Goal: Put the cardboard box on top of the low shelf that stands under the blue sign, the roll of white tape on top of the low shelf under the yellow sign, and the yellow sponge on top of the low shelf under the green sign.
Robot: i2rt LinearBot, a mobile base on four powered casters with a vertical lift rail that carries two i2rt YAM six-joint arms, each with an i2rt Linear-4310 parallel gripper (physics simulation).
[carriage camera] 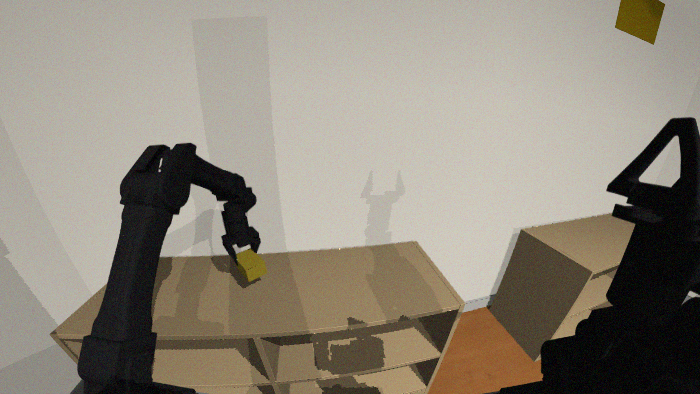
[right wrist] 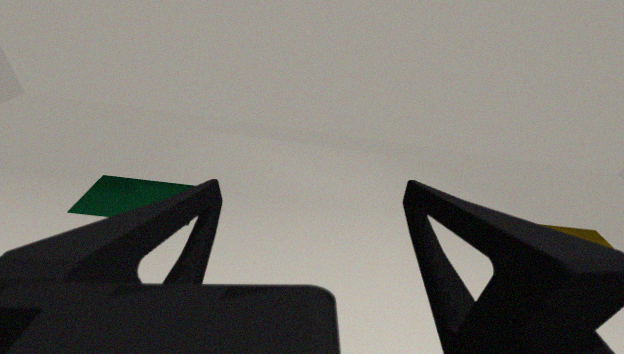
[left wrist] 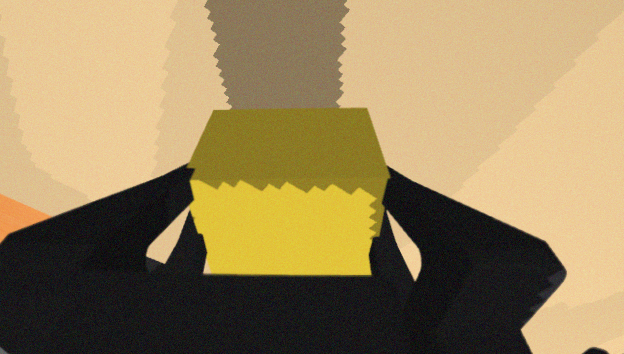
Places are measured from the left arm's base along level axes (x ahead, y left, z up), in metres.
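Where they show: left gripper, fingertip midpoint: [carriage camera: 246, 261] [left wrist: 290, 167]; right gripper, fingertip midpoint: [right wrist: 313, 190].
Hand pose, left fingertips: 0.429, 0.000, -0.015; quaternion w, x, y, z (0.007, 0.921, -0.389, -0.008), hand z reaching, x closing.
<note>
After its pixels a point has its place, as x, y, z.
The yellow sponge [carriage camera: 251, 266] @(0.370, -0.049, 0.014) [left wrist: 290, 230] @(0.427, -0.004, 0.014) is held between the fingers of my left gripper [carriage camera: 246, 251] @(0.429, 0.000, -0.015) [left wrist: 290, 167] @(0.429, 0.000, -0.015), over the top of the nearer low shelf [carriage camera: 340, 285] @(0.417, -0.308, -0.094). A small dark shadow lies close beneath it; whether it touches the top I cannot tell. My right gripper [right wrist: 313, 190] @(0.025, -0.664, 0.440) is open and empty, raised in front of the wall, partly cut off at the right of the carriage view. The green sign [right wrist: 125, 195] @(0.601, 0.035, 1.051) is partly hidden behind a right finger. The yellow sign [carriage camera: 640, 20] @(0.895, -1.849, 1.022) [right wrist: 585, 235] @(0.911, -1.949, 1.104) is at upper right. The cardboard box and white tape do not show.
A second low shelf [carriage camera: 540, 295] @(0.531, -1.286, -0.349) stands at the right, partly hidden by my right arm. Wooden floor [carriage camera: 480, 350] @(0.502, -1.049, -0.705) lies between the two shelves. The pale wall [carriage camera: 450, 125] @(0.723, -0.732, 0.399) rises behind both. Arm shadows fall on the nearer shelf and on the wall.
</note>
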